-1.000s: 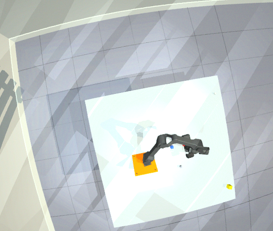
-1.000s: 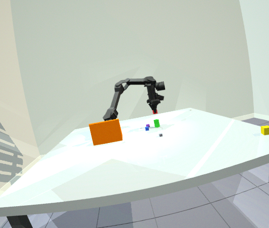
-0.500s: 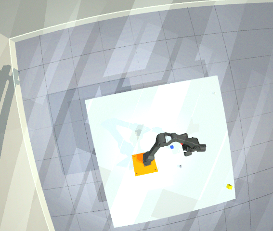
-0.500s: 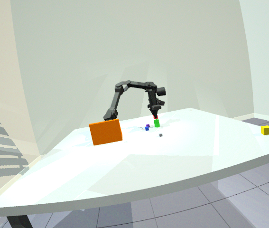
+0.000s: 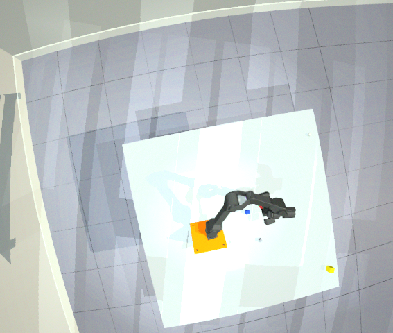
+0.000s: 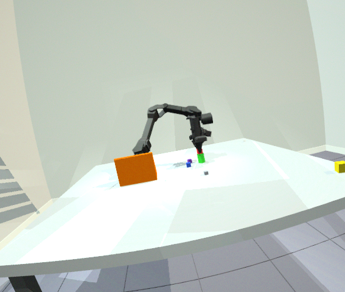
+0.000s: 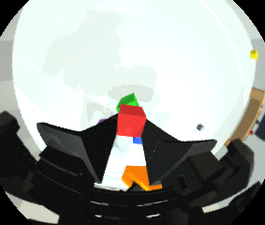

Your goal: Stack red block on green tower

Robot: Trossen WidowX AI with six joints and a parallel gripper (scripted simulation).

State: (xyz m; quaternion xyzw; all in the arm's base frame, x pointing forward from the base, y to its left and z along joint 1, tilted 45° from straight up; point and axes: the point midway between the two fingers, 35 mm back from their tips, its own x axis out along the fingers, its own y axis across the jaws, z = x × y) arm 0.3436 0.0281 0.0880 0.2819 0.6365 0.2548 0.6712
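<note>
Right now the red block is 1 cm above my gripper tip. Round my gripper tip: small grey cube 24 cm to the right, 5 cm below, 4 cm behind; then purple cube 6 cm behind, 5 cm to the left, 5 cm below; then blue cube 8 cm behind, 5 cm below, 3 cm to the right.
</note>
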